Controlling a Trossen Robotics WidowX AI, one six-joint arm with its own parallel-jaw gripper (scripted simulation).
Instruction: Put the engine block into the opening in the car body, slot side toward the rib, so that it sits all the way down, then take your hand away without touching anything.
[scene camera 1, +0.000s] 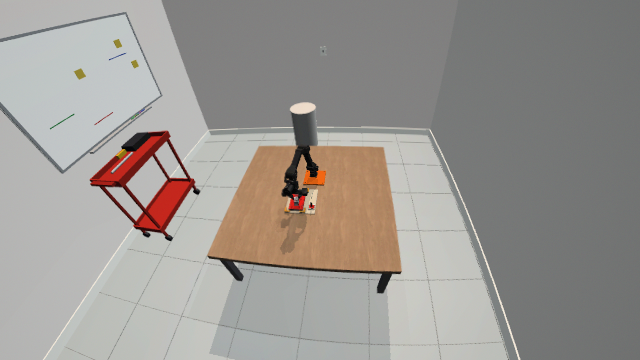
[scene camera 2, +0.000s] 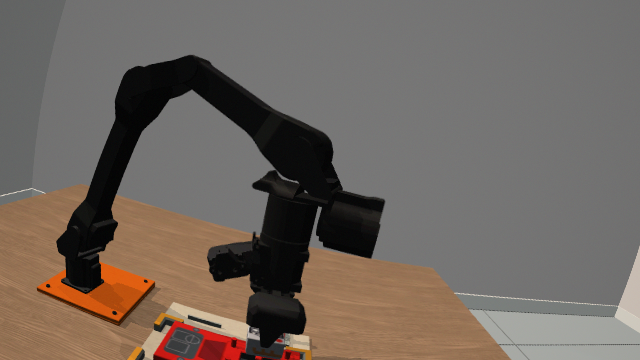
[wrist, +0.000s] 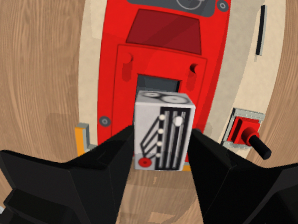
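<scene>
Gripper (scene camera 2: 264, 339), (wrist: 161, 133), carrying an engine block (wrist: 163, 121). Also a red car body (wrist: 162, 53).
</scene>
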